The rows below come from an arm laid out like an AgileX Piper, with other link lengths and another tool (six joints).
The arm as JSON. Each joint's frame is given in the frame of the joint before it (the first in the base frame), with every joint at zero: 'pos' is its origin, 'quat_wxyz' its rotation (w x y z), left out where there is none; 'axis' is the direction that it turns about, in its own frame. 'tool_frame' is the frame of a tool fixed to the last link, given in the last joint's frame.
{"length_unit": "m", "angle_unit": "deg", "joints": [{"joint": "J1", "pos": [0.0, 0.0, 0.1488], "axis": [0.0, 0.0, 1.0]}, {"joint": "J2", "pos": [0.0, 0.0, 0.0], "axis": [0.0, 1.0, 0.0]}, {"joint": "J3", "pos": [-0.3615, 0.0, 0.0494], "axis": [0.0, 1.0, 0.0]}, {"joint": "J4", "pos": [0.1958, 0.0, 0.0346], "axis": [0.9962, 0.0, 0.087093]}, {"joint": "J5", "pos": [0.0, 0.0, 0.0], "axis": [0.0, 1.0, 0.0]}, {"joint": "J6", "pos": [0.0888, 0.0, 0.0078], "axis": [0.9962, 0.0, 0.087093]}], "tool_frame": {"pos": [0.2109, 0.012, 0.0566], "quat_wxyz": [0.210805, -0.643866, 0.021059, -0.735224]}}
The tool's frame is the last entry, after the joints.
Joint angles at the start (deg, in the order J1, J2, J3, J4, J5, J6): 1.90, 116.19, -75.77, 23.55, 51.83, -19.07
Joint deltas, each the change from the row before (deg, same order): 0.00, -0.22, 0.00, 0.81, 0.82, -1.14; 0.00, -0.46, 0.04, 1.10, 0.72, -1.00; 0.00, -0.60, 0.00, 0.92, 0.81, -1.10; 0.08, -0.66, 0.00, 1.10, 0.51, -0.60; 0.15, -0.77, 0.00, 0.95, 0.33, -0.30; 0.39, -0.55, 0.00, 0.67, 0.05, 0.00; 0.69, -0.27, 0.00, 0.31, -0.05, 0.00
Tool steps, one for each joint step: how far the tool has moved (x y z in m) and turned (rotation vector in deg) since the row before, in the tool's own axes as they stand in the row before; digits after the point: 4 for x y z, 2 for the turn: -0.0044, -0.0046, -0.0003, 0.69, -0.78, -0.53; -0.0036, -0.0067, -0.0015, 0.99, -0.43, -0.38; -0.0038, -0.0070, -0.0024, 0.91, -0.43, -0.68; -0.0021, -0.0082, -0.0025, 1.06, 0.03, -0.29; -0.0013, -0.0084, -0.0030, 0.96, 0.29, -0.27; -0.0010, -0.0074, -0.0011, 0.68, 0.26, -0.26; -0.0022, -0.0062, 0.0016, 0.32, -0.12, -0.54
